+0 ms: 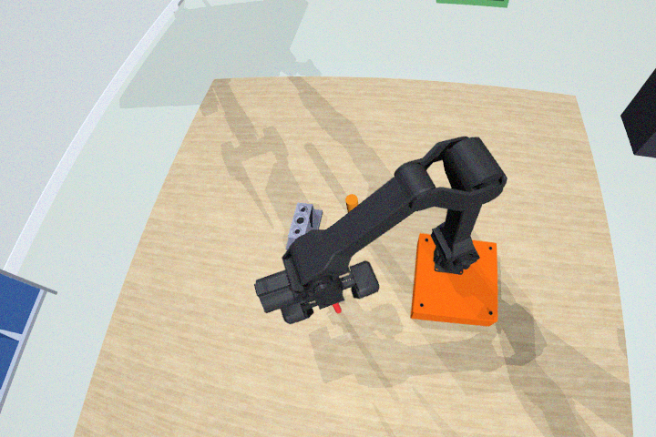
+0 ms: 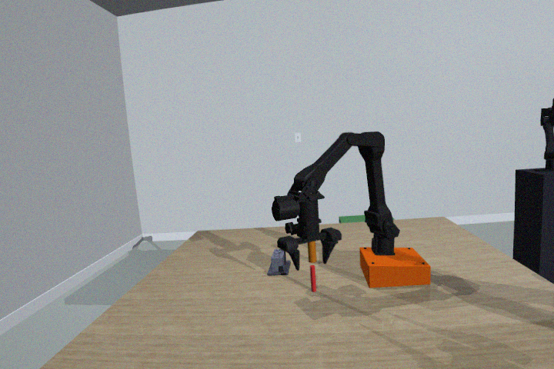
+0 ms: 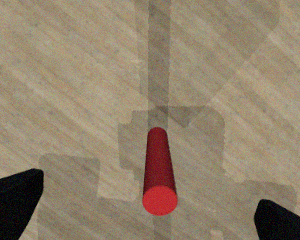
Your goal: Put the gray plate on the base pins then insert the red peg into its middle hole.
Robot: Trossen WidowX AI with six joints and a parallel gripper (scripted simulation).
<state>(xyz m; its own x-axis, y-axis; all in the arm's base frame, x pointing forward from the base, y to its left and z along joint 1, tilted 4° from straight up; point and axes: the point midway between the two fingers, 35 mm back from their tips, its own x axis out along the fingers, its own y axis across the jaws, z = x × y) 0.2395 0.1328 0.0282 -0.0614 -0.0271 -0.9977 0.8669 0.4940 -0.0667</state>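
Right now my gripper tip is 4 cm above the red peg. The rest, counted from my gripper tip: orange cylinder 25 cm to the right, 4 cm below; gray plate 19 cm to the right, 12 cm ahead, 3 cm below; gray base 19 cm to the right, 12 cm ahead, 7 cm below.
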